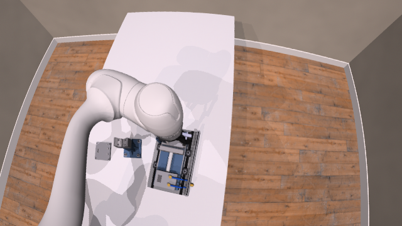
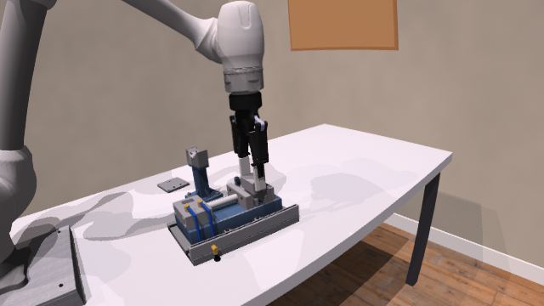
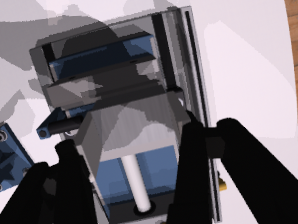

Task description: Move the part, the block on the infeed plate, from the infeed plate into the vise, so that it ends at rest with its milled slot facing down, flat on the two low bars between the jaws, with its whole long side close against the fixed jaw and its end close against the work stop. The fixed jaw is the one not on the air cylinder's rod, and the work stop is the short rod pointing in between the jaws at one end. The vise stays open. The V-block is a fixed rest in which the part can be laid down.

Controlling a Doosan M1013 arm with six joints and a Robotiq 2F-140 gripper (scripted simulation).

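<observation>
My gripper is now 6 cm above the fixed jaw, 3 cm short of it and 2 cm to the right of it. From my hand the other things lie so: part (3 cm below); then moving jaw (6 cm below, 3 cm behind, 2 cm to the left); then cylinder rod (8 cm behind, 6 cm below, 3 cm to the left).
</observation>
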